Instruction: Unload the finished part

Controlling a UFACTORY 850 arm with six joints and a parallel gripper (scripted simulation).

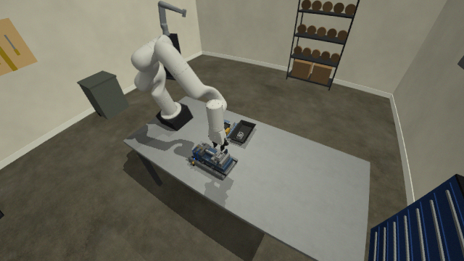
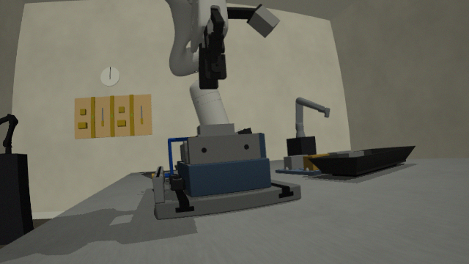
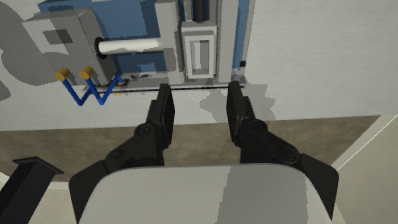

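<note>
The screw rod is 8 cm behind my hand, 2 cm to the left of it and 12 cm below it. From my hand the other things lie so: blue fixture plate 12 cm behind, 36 cm to the left, 20 cm below; yellow block 8 cm behind, 31 cm to the left, 17 cm below.
</note>
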